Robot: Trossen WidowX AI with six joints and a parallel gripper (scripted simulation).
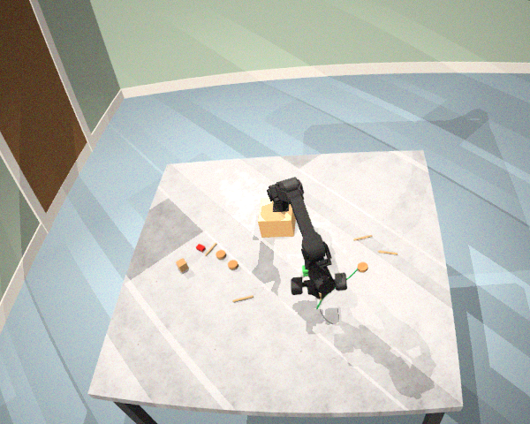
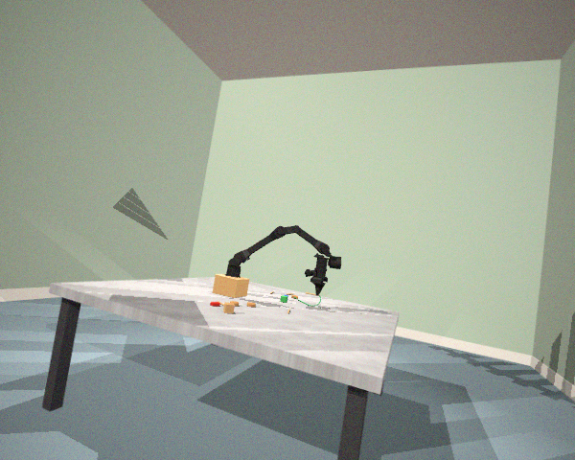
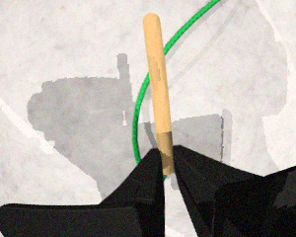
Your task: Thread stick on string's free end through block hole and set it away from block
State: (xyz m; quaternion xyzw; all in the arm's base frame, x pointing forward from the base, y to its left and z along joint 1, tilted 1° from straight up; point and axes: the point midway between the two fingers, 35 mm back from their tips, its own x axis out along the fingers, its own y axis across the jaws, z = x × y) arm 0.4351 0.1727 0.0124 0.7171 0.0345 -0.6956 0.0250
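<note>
Right now my gripper tip is 160 mm past the green cube, 60 mm to the left of it and 50 mm above it. From my gripper tip the other things lie so: blue cylinder: 170 mm behind, 50 mm below, 30 mm to the right; then round wooden button: 180 mm behind, 150 mm to the left, 50 mm below; then thin wooden stick: 10 mm behind.
</note>
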